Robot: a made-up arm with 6 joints.
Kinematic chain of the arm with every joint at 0, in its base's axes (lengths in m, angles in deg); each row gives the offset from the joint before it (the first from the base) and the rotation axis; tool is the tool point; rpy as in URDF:
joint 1: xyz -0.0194 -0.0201 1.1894 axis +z
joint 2: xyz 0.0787 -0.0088 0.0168 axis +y
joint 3: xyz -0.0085 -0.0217 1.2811 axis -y
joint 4: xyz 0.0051 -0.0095 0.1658 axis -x
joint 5: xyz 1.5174 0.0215 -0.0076 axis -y
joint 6: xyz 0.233 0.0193 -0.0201 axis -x
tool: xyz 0.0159 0.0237 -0.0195 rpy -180 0 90
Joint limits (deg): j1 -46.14..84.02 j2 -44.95..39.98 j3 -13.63..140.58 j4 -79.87..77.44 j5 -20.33..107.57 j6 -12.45..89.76
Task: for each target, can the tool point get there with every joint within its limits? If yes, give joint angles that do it. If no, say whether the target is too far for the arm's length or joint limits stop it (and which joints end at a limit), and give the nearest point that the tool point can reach.
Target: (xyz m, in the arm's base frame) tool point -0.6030 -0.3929 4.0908
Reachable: yes | joints 27.11 -12.51 81.44 -15.60 66.86 72.02
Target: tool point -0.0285 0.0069 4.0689
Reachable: yes | joints 48.34 23.69 126.00 17.49 24.45 29.58
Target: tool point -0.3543 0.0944 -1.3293
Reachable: no: joint limits stop it (at a limit: joint 1, joint 2, joint 3, joint 5) | nearest point 0.2032 1.9088 0.8040 | short by 2.856 m
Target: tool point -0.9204 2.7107 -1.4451
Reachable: no: too far | nearest point 0.1140 1.9694 0.8362 | short by 2.612 m
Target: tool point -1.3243 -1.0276 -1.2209
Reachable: no: joint limits stop it (at a limit: joint 2, joint 3, joint 6) | nearest point -1.8204 -1.4106 1.5485 | short by 2.839 m
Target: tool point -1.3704 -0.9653 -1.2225
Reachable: no: joint limits stop it (at a limit: joint 2, joint 3, joint 6) | nearest point -1.8838 -1.3245 1.5485 | short by 2.841 m
